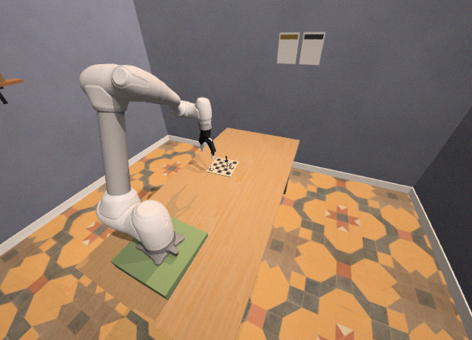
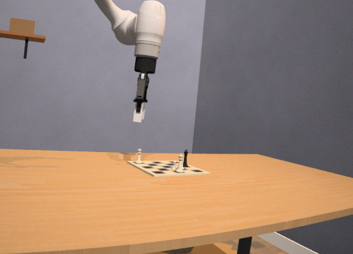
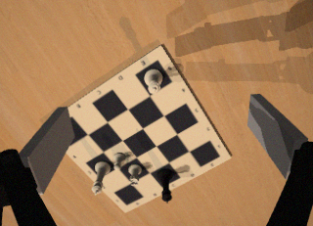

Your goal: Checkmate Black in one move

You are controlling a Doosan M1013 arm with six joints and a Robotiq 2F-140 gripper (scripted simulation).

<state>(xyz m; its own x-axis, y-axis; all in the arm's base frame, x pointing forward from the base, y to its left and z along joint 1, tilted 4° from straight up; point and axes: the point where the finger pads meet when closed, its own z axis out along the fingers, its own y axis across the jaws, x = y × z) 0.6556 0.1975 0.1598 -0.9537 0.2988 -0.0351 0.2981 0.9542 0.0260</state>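
The small chessboard lies 17 cm below my hand, 10 cm ahead of it and 6 cm to the right of it. Round my hand: tall white piece 14 cm to the right, 13 cm below, 12 cm ahead; then black king 17 cm ahead, 13 cm below, 5 cm to the right; then white pawn 15 cm below, 11 cm to the right, 11 cm ahead.
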